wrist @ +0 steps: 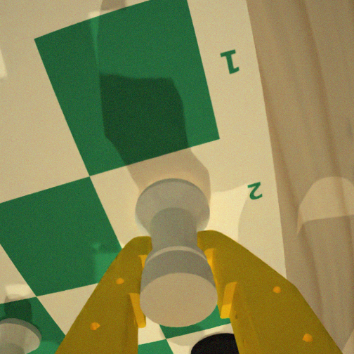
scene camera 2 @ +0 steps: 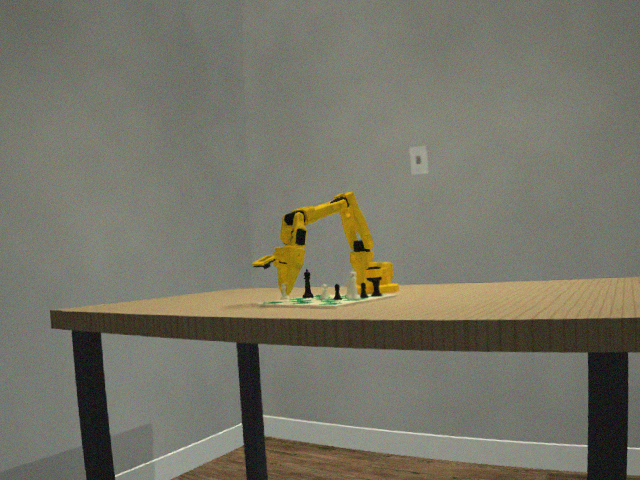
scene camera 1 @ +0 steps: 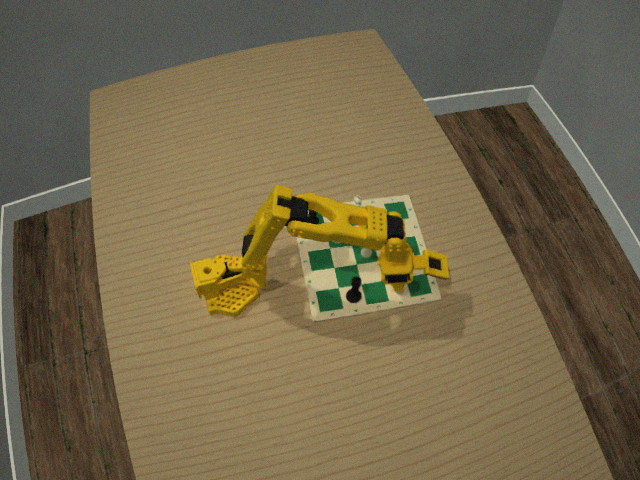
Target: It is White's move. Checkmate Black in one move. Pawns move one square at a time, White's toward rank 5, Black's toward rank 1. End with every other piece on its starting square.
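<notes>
My gripper is shut on a white piece. In the wrist view both jaws press on the sides of this flat-topped white piece. Its round base is over the light edge square beside the label 2; whether it touches the board is hard to tell. It shows as a small pale shape at the jaw tips in scene camera 2. The green and white board lies under the arm. A tall black piece with a cross-like top and a tall white piece stand on it.
A small white piece, two small black pieces and a wide-topped black piece stand on the board. A black round top is close behind the held piece. Another white piece is at lower left.
</notes>
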